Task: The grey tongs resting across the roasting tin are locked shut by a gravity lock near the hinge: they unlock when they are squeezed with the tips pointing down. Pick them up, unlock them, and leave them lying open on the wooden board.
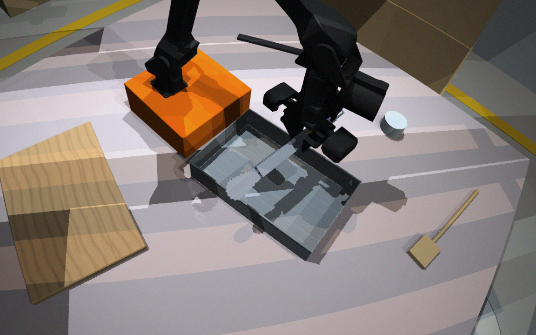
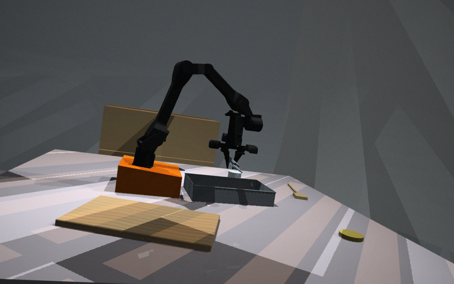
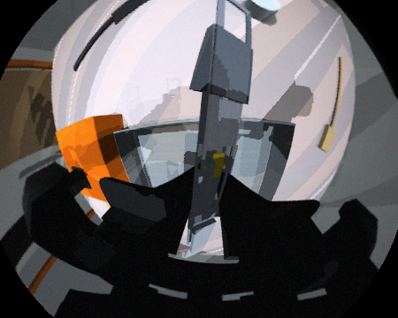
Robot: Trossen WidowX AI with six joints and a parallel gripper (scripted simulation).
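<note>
Right now my gripper tip is 42 cm to the left of the wooden board, 27 cm past it and 9 cm above it. The rest, counted from my gripper tip: dark spatula: 35 cm to the left, 29 cm behind, 10 cm below; then white cylinder: 32 cm to the left, 9 cm ahead, 8 cm below; then roasting tin: 7 cm below, 5 cm to the right, 1 cm behind.
</note>
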